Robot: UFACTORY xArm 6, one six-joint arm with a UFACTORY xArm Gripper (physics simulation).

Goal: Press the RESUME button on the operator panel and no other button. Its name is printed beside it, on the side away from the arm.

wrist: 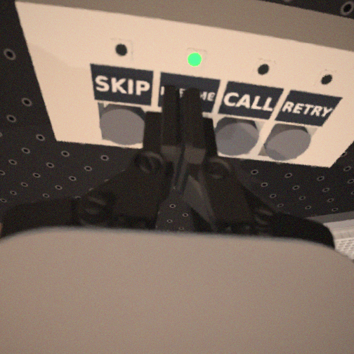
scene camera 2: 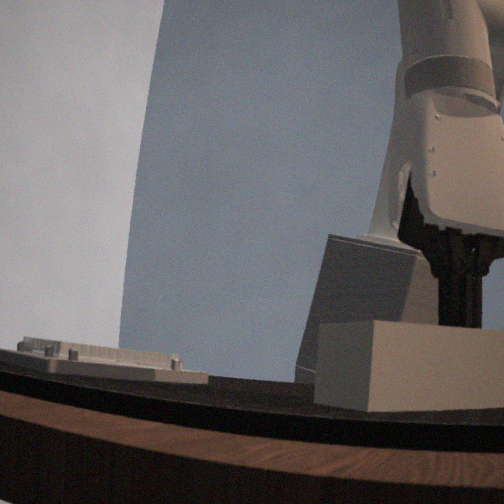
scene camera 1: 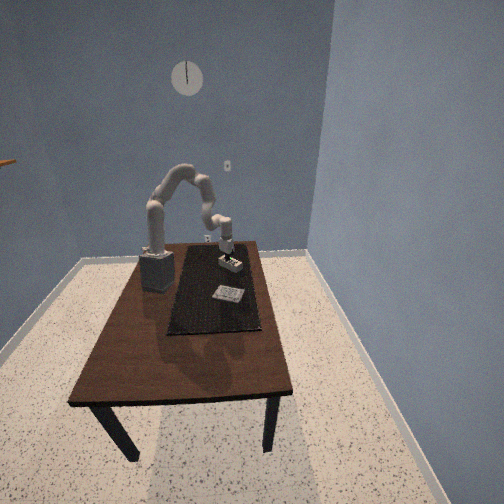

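Observation:
The operator panel [scene camera 1: 230, 264] [scene camera 2: 435, 370] [wrist: 45, 50] is a pale box on the black mat. In the wrist view its labels read SKIP, RESUME, CALL and RETRY. The RESUME label [wrist: 209, 96] is partly covered by the fingers, and the button below it is hidden behind them. The small lamp [wrist: 194, 59] above RESUME glows green; the other three lamps are dark. My gripper [scene camera 1: 228, 257] [scene camera 2: 460, 326] [wrist: 177, 111] is shut and empty, pointing down, its tips at the RESUME button's place; the panel's edge hides the tips in scene camera 2.
The SKIP button [wrist: 123, 125] is left of the fingers; the CALL button [wrist: 237, 137] and RETRY button [wrist: 287, 142] are right of them. A pale flat tray-like object [scene camera 1: 229, 293] [scene camera 2: 125, 369] lies on the black mat [scene camera 1: 200, 320]. The arm's grey base block [scene camera 1: 157, 271] [scene camera 2: 355, 285] stands on the table [scene camera 1: 165, 375].

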